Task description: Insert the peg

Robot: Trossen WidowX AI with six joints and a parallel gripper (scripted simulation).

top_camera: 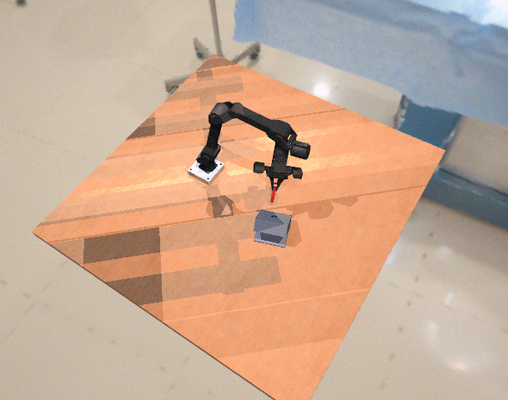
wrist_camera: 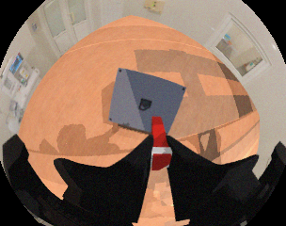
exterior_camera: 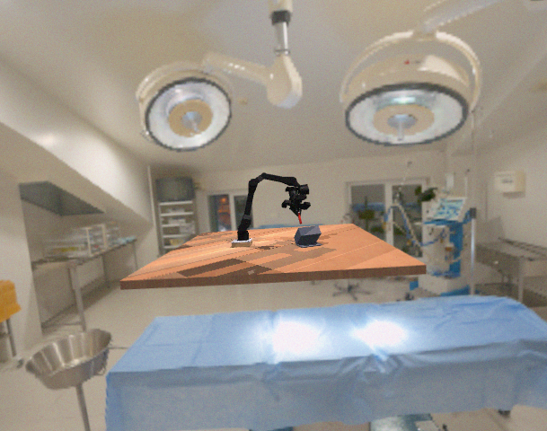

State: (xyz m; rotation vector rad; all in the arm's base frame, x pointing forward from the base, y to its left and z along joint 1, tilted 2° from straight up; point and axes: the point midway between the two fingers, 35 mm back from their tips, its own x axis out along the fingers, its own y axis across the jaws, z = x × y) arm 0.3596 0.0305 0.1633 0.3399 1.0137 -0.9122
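Now: the grey sloped panel 5 cm ahead of my gripper tip, 7 cm to the right of it and 11 cm below it. The rest, counted from my gripper tip: red peg 1 cm above.
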